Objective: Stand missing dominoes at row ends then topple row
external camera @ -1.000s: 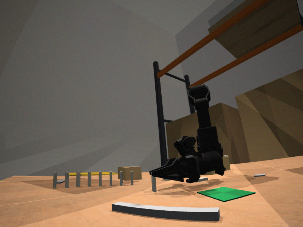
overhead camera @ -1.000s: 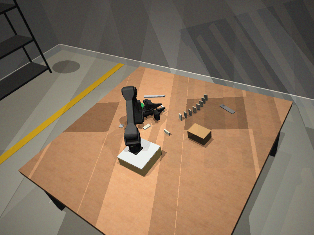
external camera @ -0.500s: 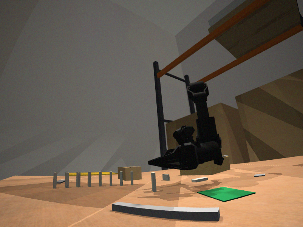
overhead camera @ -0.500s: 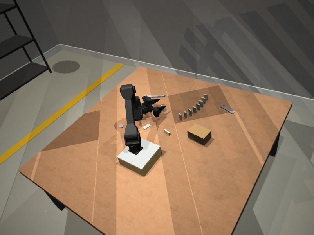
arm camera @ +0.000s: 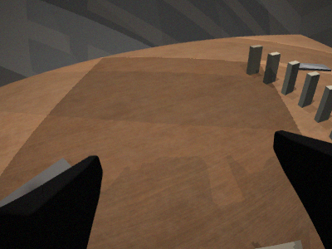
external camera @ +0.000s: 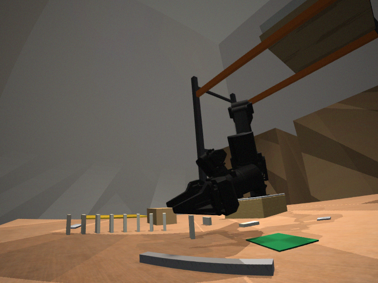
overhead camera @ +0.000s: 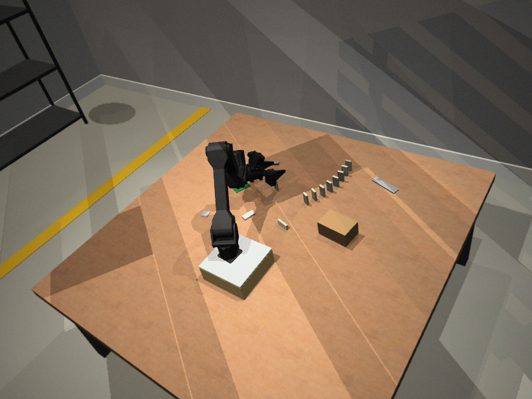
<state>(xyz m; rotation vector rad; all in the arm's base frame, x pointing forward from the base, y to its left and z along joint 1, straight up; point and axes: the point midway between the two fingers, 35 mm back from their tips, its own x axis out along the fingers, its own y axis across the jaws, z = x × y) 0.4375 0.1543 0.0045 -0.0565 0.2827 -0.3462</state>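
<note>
My gripper tip is 15 cm to the right of the long grey bar, 6 cm above it and 4 cm short of it. Also, from my gripper tip: cardboard box: 38 cm to the right, 15 cm behind, 4 cm below; green flat tile: 15 cm to the left, 11 cm behind, 7 cm below; small grey tile: 32 cm behind, 15 cm to the left, 7 cm below.
</note>
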